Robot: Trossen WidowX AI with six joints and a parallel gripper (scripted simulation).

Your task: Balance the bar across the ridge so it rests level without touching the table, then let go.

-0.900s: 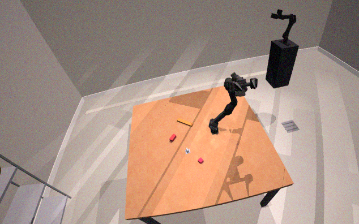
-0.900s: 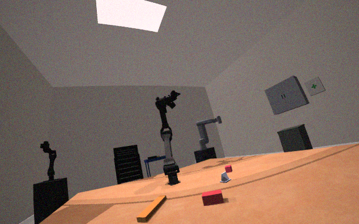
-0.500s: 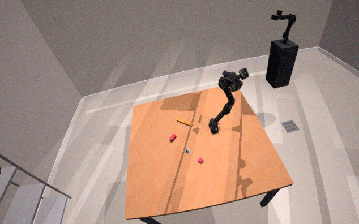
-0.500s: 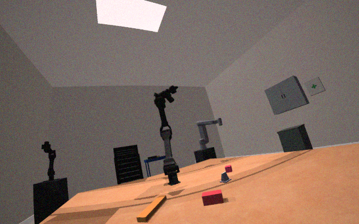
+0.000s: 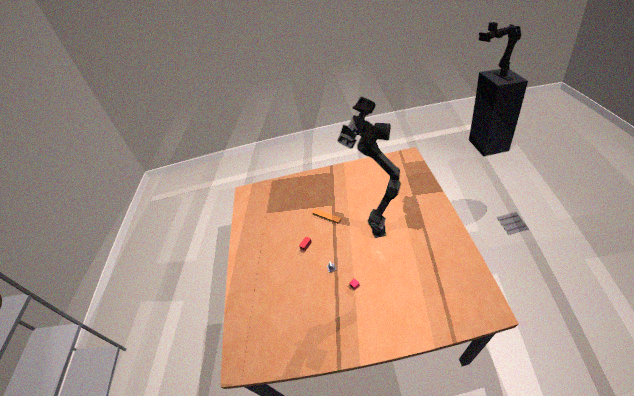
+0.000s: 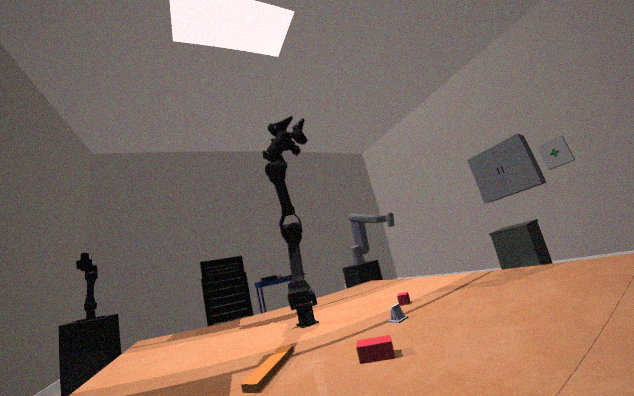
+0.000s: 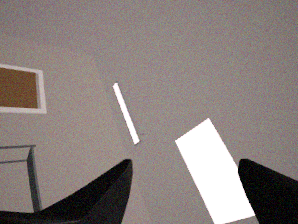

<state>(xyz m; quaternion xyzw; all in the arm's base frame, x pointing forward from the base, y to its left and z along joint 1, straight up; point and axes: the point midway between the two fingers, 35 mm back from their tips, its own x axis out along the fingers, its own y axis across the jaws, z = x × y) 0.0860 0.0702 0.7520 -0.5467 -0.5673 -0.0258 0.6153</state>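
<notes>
Right now the orange bar is 16 cm ahead of my gripper tip, 28 cm to the right of it and 77 cm below it. Also, from my gripper tip: red block (30 cm ahead, 11 cm to the right, 76 cm below).
</notes>
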